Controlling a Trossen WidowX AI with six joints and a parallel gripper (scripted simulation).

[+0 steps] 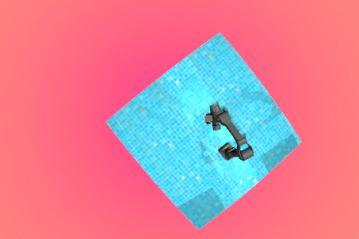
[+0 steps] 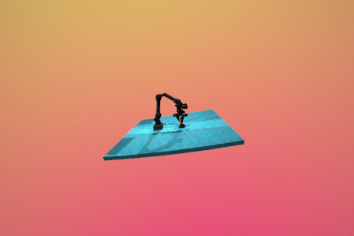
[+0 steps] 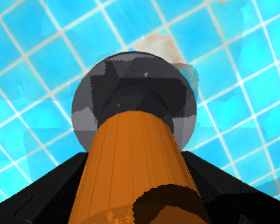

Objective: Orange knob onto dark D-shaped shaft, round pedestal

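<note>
The orange knob is 20 mm above my gripper tip. The rest, counted from my gripper tip: round pedestal: 40 mm below.
</note>
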